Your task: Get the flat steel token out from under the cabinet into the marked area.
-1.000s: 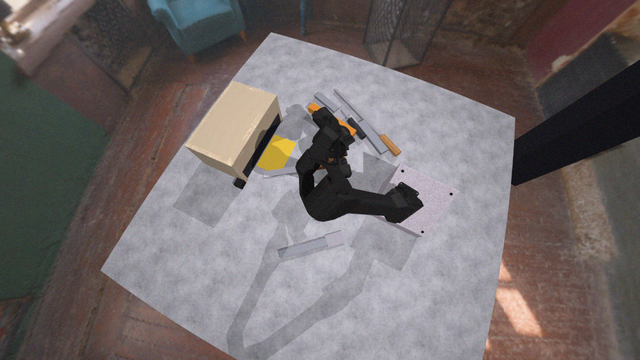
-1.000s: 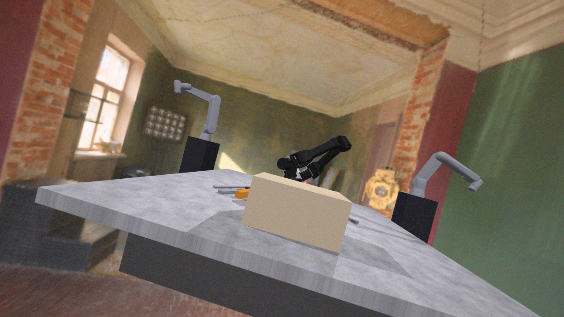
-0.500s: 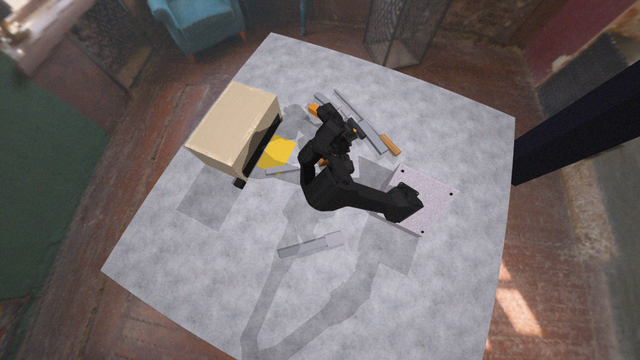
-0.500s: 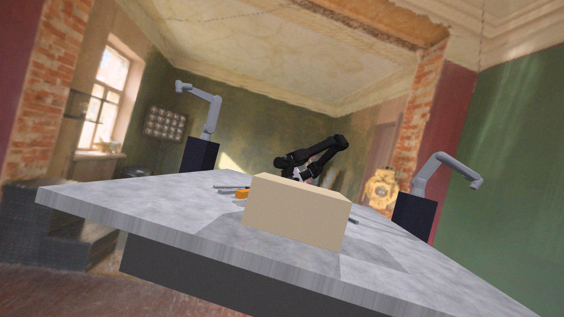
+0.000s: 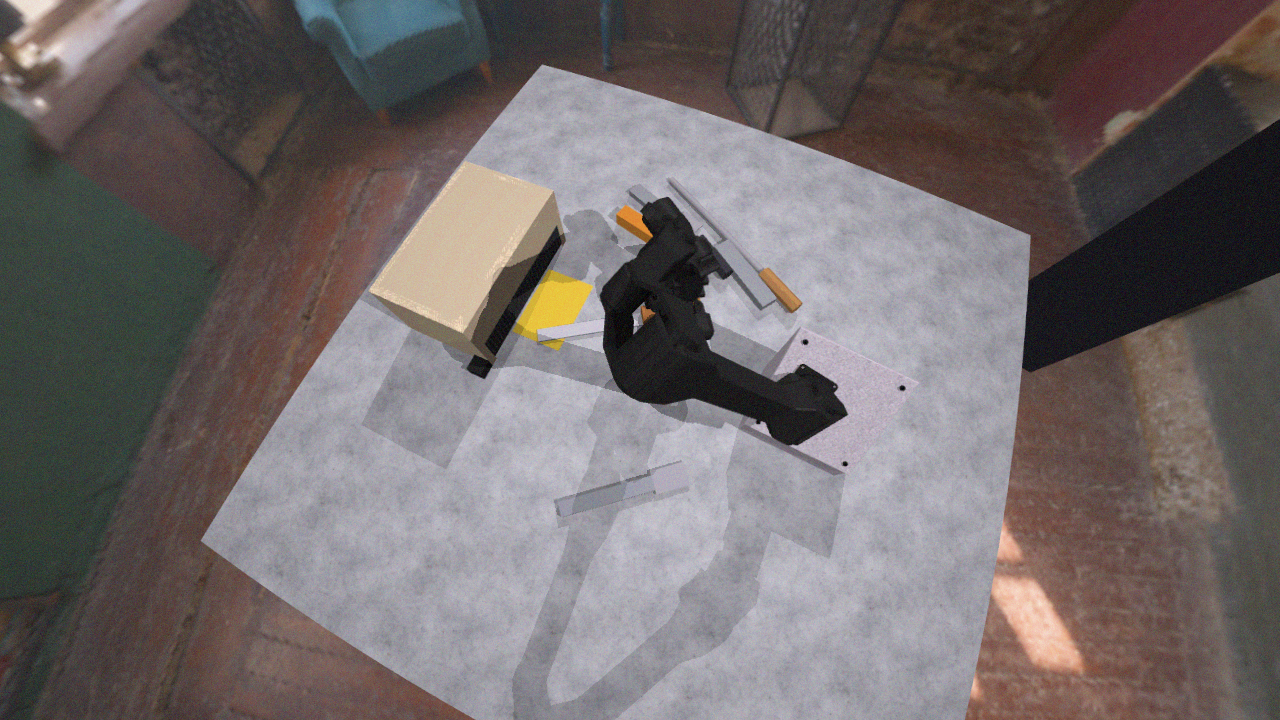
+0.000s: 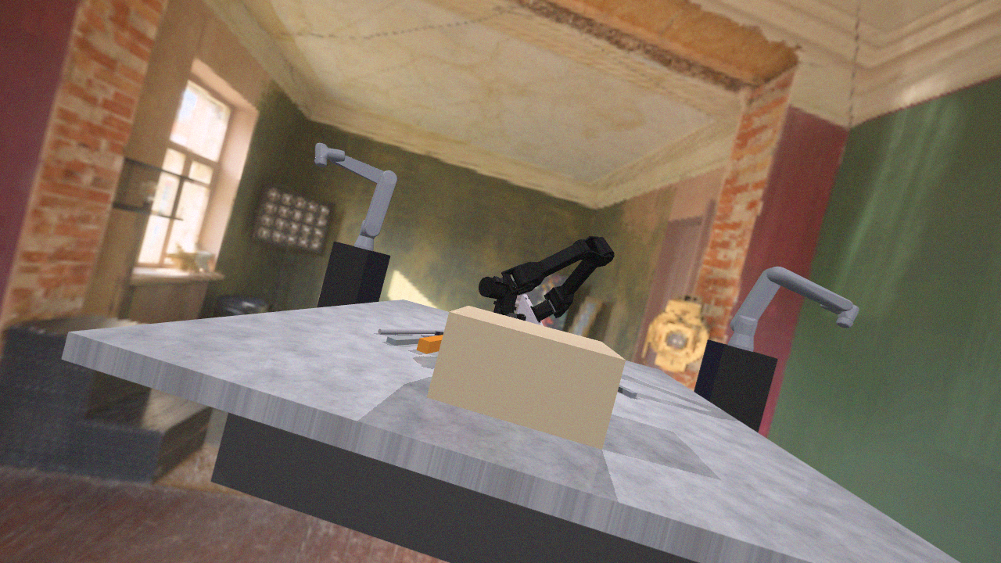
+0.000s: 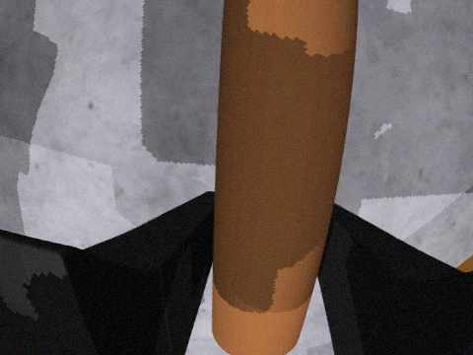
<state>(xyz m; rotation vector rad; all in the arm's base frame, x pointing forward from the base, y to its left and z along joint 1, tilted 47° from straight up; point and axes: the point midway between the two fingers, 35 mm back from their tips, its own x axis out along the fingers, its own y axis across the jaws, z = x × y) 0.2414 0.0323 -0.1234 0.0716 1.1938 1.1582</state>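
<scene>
The orange bar lies 11 cm ahead of my gripper tip and 12 cm to the right of it. Round my gripper tip: flat grey token (35 cm ahead, 10 cm to the left, 1 cm below); then grey bar (7 cm behind, 14 cm to the right); then black-handled tool (4 cm ahead, 16 cm to the right).
</scene>
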